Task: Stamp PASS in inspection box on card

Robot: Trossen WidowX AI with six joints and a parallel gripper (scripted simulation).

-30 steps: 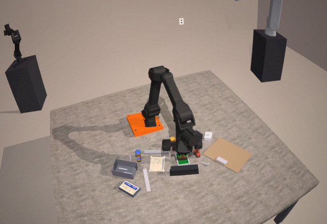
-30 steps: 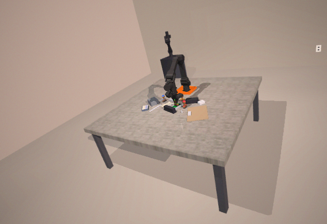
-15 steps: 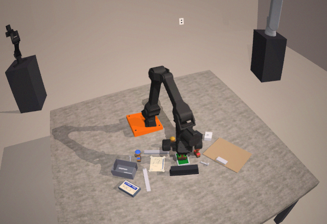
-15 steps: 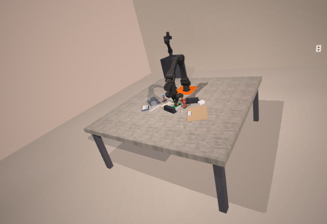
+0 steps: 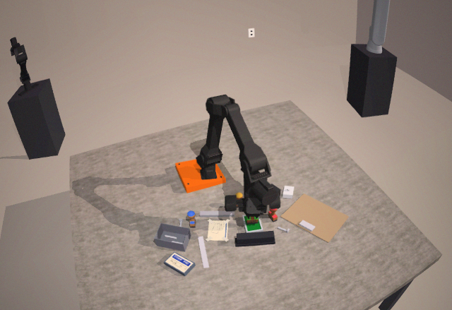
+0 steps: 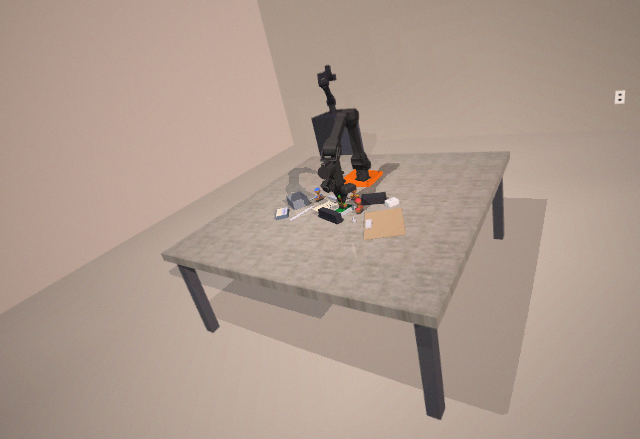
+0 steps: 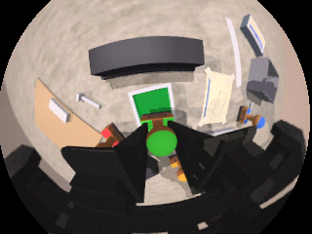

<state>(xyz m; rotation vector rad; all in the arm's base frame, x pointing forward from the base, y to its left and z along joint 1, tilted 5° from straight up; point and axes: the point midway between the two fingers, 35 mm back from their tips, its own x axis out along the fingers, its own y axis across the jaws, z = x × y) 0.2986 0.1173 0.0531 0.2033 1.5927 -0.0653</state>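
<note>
The green ink pad lies 40 mm below my gripper tip. Also, from my gripper tip: yellow stamp (120 mm behind, 30 mm to the right, 20 mm below); then green-topped stamp (right at my gripper tip); then red stamp (20 mm behind, 80 mm to the left, 20 mm below).
</note>
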